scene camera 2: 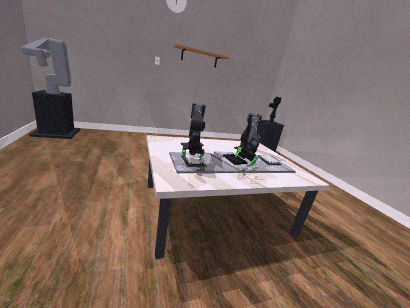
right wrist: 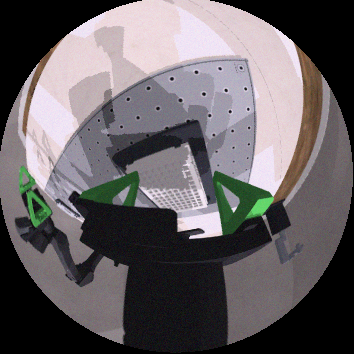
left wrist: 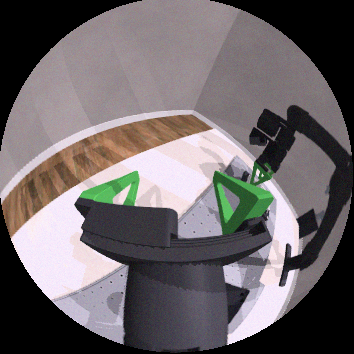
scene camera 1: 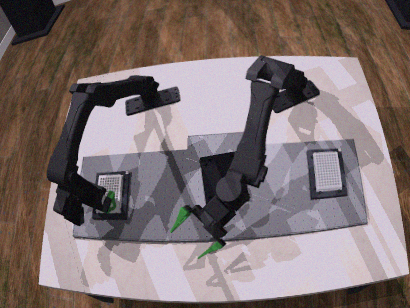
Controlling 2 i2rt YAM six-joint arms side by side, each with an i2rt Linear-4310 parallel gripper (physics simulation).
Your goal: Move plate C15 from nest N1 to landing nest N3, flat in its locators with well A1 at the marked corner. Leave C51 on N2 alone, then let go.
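A white well plate (scene camera 1: pixel 111 181) (right wrist: pixel 175 192) sits in a dark nest (scene camera 1: pixel 123 210) (right wrist: pixel 201 145) at the left of scene camera 1. A second white plate (scene camera 1: pixel 327 171) sits in a nest (scene camera 1: pixel 328 194) at the right. A dark nest (scene camera 1: pixel 211 172) in the middle is partly hidden by the left arm. Plate labels and nest numbers are not legible. My right gripper (scene camera 1: pixel 111 202) (scene camera 2: pixel 193 155) (right wrist: pixel 175 174) is open above the left-hand plate, its fingers apart on either side in the right wrist view. My left gripper (scene camera 1: pixel 186 244) (scene camera 2: pixel 245 158) (left wrist: pixel 175 174) is open and empty, over the board's front edge.
The nests stand on a grey perforated board (scene camera 1: pixel 155 220) (left wrist: pixel 195 220) on a white table (scene camera 1: pixel 210 285). The left arm (scene camera 1: pixel 252 125) reaches across the middle of the board. The right arm (scene camera 1: pixel 72 135) bends around the left side. Shadows cross the board.
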